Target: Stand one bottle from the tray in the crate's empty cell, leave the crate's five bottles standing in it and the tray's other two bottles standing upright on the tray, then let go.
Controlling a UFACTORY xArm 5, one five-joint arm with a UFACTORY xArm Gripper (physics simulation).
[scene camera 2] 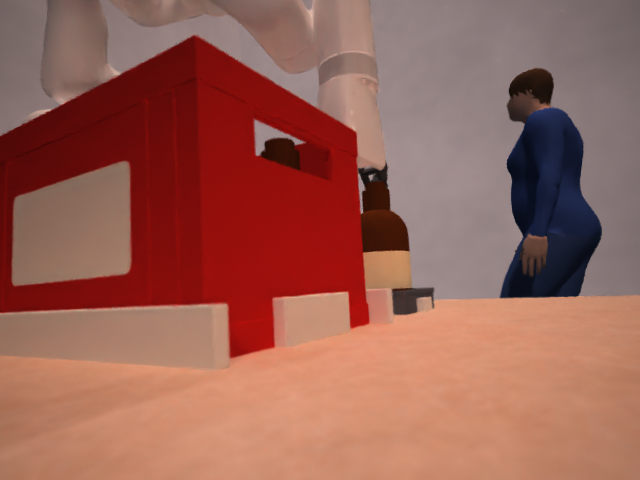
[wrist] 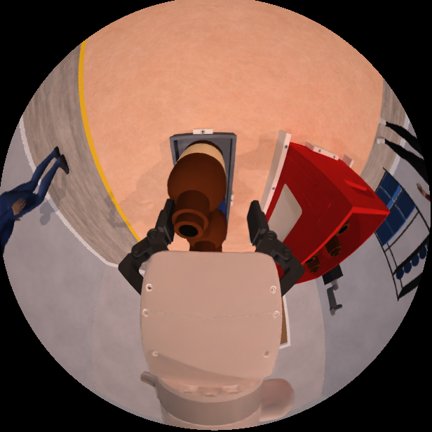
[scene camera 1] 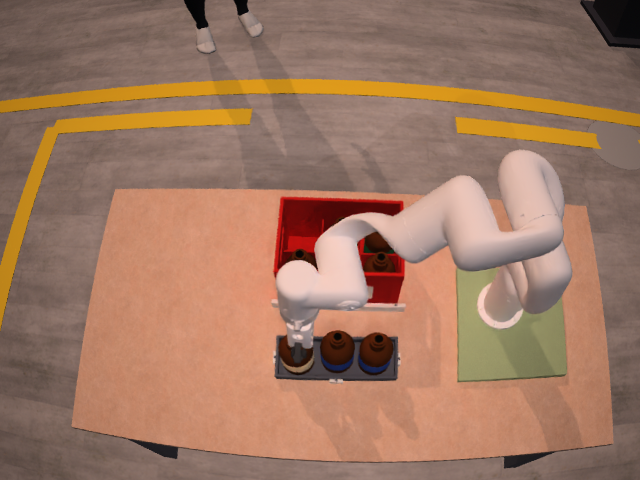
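Pixels of known places: gripper, fingertip midpoint: [scene camera 2: 361, 215]; arm's base, origin of the base link: [scene camera 1: 500, 306].
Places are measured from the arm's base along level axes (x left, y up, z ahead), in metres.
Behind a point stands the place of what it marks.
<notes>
A brown bottle with a cream label [scene camera 1: 297, 367] {x 0.091, y 0.046, z 0.503 m} [scene camera 2: 385, 232] {x 0.023, y 0.072, z 0.519 m} [wrist: 197, 175] stands upright at the left end of the dark tray [scene camera 1: 318, 369] {x 0.083, y -0.015, z 0.458 m} [scene camera 2: 405, 304] {x -0.005, y -0.010, z 0.542 m} [wrist: 220, 135]. Two blue-label bottles [scene camera 1: 337, 351] {x 0.082, y 0.101, z 0.415 m} [scene camera 1: 375, 351] {x 0.096, y 0.109, z 0.338 m} stand beside it. My gripper [scene camera 1: 298, 353] [scene camera 2: 374, 175] [wrist: 212, 207] is open at the cream-label bottle's neck height. In the wrist view the neck is nearer the left finger. The red crate [scene camera 1: 385, 289] {x -0.054, y 0.082, z 0.292 m} [scene camera 2: 279, 232] {x -0.211, y 0.052, z 0.506 m} [wrist: 320, 190] stands behind the tray; its back-left cell looks empty. Brown bottles [scene camera 1: 299, 255] {x -0.131, y 0.142, z 0.470 m} [scene camera 1: 381, 263] {x -0.091, y 0.138, z 0.299 m} [scene camera 1: 377, 241] {x -0.168, y 0.095, z 0.292 m} stand in other cells; the arm hides part of the crate.
A pale strip [scene camera 1: 382, 307] {x -0.042, y 0.007, z 0.294 m} [wrist: 276, 170] runs along the crate's front foot, between crate and tray. More pale blocks [scene camera 2: 312, 317] {x -0.198, y -0.005, z 0.521 m} stand at the crate's side. The arm's base [scene camera 1: 499, 310] {x 0.038, y 0.076, z 0.032 m} stands on a green mat [scene camera 1: 496, 366] {x 0.152, y -0.003, z 0.041 m} at the right. The arm passes over the crate.
</notes>
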